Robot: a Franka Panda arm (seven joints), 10 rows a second.
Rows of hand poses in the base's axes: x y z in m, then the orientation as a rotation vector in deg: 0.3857 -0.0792 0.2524 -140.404 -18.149 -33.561; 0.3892 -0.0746 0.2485 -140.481 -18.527 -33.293; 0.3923 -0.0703 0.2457 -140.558 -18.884 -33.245; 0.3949 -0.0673 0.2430 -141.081 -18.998 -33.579; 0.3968 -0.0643 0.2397 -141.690 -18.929 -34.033; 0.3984 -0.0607 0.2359 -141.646 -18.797 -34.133; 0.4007 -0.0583 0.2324 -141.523 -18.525 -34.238; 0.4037 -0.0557 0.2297 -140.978 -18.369 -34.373; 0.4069 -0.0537 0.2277 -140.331 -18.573 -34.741; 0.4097 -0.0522 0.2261 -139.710 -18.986 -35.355; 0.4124 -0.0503 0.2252 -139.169 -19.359 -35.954; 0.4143 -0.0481 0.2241 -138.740 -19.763 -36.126; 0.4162 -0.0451 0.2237 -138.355 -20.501 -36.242; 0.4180 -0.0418 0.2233 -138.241 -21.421 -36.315; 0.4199 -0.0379 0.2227 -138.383 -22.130 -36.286
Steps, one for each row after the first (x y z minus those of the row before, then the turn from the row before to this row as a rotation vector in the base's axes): 0.0035 0.0046 -0.0039 -0.149 0.108 0.304; 0.0031 0.0043 -0.0028 -0.162 -0.044 0.232; 0.0026 0.0030 -0.0027 -0.551 -0.231 -0.150; 0.0019 0.0030 -0.0033 -0.595 -0.268 -0.326; 0.0016 0.0036 -0.0038 0.068 -0.045 -0.102; 0.0023 0.0024 -0.0035 0.179 -0.022 -0.176; 0.0030 0.0026 -0.0027 0.544 -0.101 0.007; 0.0032 0.0020 -0.0020 0.524 -0.359 0.213; 0.0028 0.0015 -0.0016 0.420 -0.584 0.280; 0.0027 0.0019 -0.0009 0.353 -0.560 0.235; 0.0019 0.0022 -0.0011 0.275 -0.254 0.341; 0.0019 0.0030 -0.0004 0.142 -0.293 0.566; 0.0018 0.0033 -0.0004 -0.164 -0.287 0.620; 0.0019 0.0039 -0.0006 -0.337 -0.144 0.433
